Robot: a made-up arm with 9 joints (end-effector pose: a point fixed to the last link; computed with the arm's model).
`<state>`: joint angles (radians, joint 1 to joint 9).
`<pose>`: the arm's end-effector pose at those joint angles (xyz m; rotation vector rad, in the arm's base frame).
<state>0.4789 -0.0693 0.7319 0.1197 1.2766 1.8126 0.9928 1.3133 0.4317</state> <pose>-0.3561 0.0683 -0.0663 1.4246 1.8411 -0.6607</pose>
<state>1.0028 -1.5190 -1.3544 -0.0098 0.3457 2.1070 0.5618 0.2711 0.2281</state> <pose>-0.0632 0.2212 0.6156 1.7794 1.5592 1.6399</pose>
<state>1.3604 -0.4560 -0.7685 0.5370 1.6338 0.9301 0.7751 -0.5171 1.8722</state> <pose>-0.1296 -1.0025 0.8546 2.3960 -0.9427 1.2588</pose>
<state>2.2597 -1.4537 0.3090 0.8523 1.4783 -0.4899 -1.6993 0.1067 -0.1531</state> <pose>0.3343 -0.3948 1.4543 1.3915 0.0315 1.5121</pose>
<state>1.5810 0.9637 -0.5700 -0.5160 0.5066 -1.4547 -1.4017 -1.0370 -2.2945</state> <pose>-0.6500 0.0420 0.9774 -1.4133 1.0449 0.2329</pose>
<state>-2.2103 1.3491 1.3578 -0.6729 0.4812 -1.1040 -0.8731 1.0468 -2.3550</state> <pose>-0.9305 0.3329 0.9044 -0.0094 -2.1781 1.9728</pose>
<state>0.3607 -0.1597 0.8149 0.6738 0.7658 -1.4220 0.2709 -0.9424 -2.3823</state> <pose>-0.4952 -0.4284 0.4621 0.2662 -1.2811 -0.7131</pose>
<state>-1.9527 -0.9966 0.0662 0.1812 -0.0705 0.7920 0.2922 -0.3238 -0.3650</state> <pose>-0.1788 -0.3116 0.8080 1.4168 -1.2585 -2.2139</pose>
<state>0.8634 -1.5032 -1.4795 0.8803 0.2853 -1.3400 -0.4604 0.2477 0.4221</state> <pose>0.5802 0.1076 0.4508 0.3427 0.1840 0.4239</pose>
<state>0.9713 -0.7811 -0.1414 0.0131 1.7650 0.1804 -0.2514 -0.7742 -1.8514</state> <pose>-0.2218 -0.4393 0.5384 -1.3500 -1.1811 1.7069</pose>
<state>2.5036 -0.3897 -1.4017 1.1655 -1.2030 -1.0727 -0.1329 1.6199 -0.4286</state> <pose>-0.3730 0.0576 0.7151 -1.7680 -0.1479 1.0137</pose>
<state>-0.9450 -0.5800 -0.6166 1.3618 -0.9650 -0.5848 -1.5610 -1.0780 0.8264</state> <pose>0.1799 0.1998 0.3920 1.8419 1.1043 -0.1396</pose>
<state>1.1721 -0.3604 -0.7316 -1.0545 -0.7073 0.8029 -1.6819 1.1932 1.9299</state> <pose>-0.5030 -0.2200 0.7075 0.2287 -1.3048 1.3450</pose>
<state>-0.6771 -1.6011 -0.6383 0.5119 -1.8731 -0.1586 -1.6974 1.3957 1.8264</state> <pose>0.2333 0.0328 0.4300 -0.9203 0.7386 0.1020</pose>
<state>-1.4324 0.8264 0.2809 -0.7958 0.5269 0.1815 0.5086 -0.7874 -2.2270</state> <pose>-0.1994 0.2496 0.6192 -2.4164 0.3873 -0.3020</pose>
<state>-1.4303 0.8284 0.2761 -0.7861 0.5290 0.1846 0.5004 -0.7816 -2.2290</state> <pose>-0.1999 0.2446 0.6160 -2.4219 0.4041 -0.2989</pose>
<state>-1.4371 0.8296 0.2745 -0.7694 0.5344 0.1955 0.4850 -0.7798 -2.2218</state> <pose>-0.1999 0.2377 0.6186 -2.4152 0.4357 -0.2988</pose>
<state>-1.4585 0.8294 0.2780 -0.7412 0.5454 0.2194 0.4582 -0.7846 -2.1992</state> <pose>-0.1993 0.2274 0.6303 -2.3888 0.4913 -0.3021</pose>
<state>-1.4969 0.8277 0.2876 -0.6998 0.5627 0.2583 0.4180 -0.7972 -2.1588</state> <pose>-0.1992 0.2127 0.6510 -2.3390 0.5738 -0.3051</pose>
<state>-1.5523 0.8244 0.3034 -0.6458 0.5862 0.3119 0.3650 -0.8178 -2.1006</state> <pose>-0.2009 0.1930 0.6787 -2.2657 0.6807 -0.3011</pose>
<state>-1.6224 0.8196 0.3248 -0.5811 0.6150 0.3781 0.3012 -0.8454 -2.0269</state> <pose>-0.2062 0.1684 0.7093 -2.1722 0.8053 -0.2819</pose>
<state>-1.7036 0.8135 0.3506 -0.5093 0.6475 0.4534 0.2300 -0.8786 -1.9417</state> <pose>-0.2162 0.1408 0.7390 -2.0641 0.9367 -0.2415</pose>
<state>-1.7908 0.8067 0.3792 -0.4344 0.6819 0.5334 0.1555 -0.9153 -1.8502</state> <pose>-0.2310 0.1125 0.7650 -1.9493 1.0629 -0.1782</pose>
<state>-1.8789 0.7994 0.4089 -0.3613 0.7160 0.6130 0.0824 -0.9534 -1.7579</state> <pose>-0.2491 0.0863 0.7863 -1.8359 1.1730 -0.0963</pose>
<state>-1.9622 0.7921 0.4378 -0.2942 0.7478 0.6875 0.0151 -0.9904 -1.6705</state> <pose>-0.2685 0.0637 0.8031 -1.7316 1.2600 -0.0049</pose>
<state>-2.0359 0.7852 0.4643 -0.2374 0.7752 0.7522 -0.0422 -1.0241 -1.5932</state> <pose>-0.2868 0.0456 0.8162 -1.6420 1.3210 0.0844</pose>
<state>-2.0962 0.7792 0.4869 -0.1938 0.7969 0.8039 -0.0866 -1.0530 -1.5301</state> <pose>-0.3019 0.0321 0.8261 -1.5703 1.3576 0.1608</pose>
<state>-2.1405 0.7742 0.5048 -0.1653 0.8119 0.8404 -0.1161 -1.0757 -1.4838</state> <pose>-0.3124 0.0229 0.8335 -1.5179 1.3740 0.2160</pose>
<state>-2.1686 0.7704 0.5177 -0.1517 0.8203 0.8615 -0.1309 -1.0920 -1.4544</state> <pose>-0.3180 0.0176 0.8389 -1.4839 1.3758 0.2470</pose>
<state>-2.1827 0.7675 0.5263 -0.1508 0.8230 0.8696 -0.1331 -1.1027 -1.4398</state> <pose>-0.3192 0.0154 0.8428 -1.4646 1.3674 0.2561</pose>
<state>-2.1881 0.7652 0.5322 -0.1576 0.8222 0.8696 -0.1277 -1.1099 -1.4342</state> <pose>-0.3177 0.0152 0.8460 -1.4546 1.3536 0.2515</pose>
